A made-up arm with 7 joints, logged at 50 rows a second.
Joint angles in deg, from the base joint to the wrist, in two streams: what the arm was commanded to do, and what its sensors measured. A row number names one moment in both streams.
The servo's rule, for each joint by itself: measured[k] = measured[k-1] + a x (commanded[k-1-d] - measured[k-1]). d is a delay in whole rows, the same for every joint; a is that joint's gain. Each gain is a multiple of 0.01, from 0.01 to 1. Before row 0 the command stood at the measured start. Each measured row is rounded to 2 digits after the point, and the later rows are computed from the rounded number. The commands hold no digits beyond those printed.
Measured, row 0:
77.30, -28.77, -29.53, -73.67, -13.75, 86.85, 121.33
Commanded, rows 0 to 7:
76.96, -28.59, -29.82, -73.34, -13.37, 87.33, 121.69
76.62, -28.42, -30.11, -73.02, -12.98, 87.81, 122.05
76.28, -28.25, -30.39, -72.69, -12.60, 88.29, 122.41
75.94, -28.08, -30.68, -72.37, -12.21, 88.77, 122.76
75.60, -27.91, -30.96, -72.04, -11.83, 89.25, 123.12
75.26, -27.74, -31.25, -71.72, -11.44, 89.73, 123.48
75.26, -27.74, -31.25, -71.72, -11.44, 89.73, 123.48
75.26, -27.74, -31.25, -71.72, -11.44, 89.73, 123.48
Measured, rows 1 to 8:
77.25, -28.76, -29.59, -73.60, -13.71, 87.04, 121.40
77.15, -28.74, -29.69, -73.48, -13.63, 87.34, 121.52
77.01, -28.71, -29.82, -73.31, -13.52, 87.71, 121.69
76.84, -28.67, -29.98, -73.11, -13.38, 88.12, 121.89
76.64, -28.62, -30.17, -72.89, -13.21, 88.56, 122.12
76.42, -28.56, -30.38, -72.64, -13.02, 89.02, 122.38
76.23, -28.50, -30.55, -72.45, -12.85, 89.30, 122.59
76.07, -28.45, -30.68, -72.30, -12.69, 89.47, 122.76
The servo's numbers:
d 0
a 0.16 0.07 0.19 0.21 0.11 0.39 0.19

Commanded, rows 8 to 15:
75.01, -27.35, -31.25, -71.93, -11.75, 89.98, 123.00
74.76, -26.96, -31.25, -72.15, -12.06, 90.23, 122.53
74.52, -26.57, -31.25, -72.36, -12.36, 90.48, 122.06
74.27, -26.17, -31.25, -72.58, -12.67, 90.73, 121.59
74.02, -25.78, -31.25, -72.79, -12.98, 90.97, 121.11
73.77, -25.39, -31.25, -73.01, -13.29, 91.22, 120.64
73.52, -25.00, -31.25, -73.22, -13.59, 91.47, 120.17
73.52, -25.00, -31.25, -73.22, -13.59, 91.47, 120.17
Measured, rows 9 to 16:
75.90, -28.37, -30.79, -72.22, -12.59, 89.67, 122.81
75.72, -28.27, -30.88, -72.21, -12.53, 89.89, 122.76
75.53, -28.15, -30.95, -72.24, -12.51, 90.12, 122.63
75.33, -28.01, -31.01, -72.31, -12.53, 90.36, 122.43
75.12, -27.85, -31.06, -72.41, -12.58, 90.60, 122.18
74.90, -27.68, -31.10, -72.54, -12.66, 90.84, 121.89
74.68, -27.49, -31.13, -72.68, -12.76, 91.09, 121.56
74.49, -27.32, -31.15, -72.79, -12.85, 91.24, 121.30

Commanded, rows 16 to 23:
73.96, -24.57, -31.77, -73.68, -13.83, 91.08, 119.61
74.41, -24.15, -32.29, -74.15, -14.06, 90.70, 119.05
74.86, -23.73, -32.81, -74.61, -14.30, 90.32, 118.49
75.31, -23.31, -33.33, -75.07, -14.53, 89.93, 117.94
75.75, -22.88, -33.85, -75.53, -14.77, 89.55, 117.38
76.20, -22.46, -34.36, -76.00, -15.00, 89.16, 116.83
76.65, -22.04, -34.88, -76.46, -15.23, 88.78, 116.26
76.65, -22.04, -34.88, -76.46, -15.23, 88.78, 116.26
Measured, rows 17 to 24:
74.41, -27.13, -31.27, -72.98, -12.96, 91.18, 120.98
74.41, -26.92, -31.46, -73.23, -13.08, 90.99, 120.61
74.48, -26.70, -31.72, -73.52, -13.21, 90.73, 120.21
74.61, -26.46, -32.03, -73.85, -13.36, 90.42, 119.78
74.79, -26.21, -32.38, -74.20, -13.52, 90.08, 119.32
75.02, -25.95, -32.76, -74.58, -13.68, 89.72, 118.85
75.28, -25.68, -33.16, -74.97, -13.85, 89.35, 118.36
75.50, -25.43, -33.49, -75.28, -14.00, 89.13, 117.96

